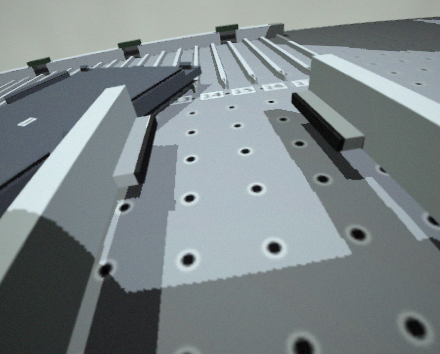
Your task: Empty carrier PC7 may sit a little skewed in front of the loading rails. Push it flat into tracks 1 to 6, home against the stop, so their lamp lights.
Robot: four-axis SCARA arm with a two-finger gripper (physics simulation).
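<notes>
The dark, flat carrier lies at the left, skewed to the rails, its far edge over the rail ends. Its number does not show. My gripper is shut with nothing held, a gap showing between its two pads; it hangs above the perforated plate, to the right of the carrier. The left finger hides part of the carrier. The loading rails run back to the stop wall. Labels 14 to 16 can be read; those of tracks 1 to 6 do not show. The dark green lamp blocks on the wall look unlit.
The perforated plate spreads below and in front of the fingers, with finger shadows on it. The end block of the stop wall stands at the back. A dark grey area lies behind the plate at the right.
</notes>
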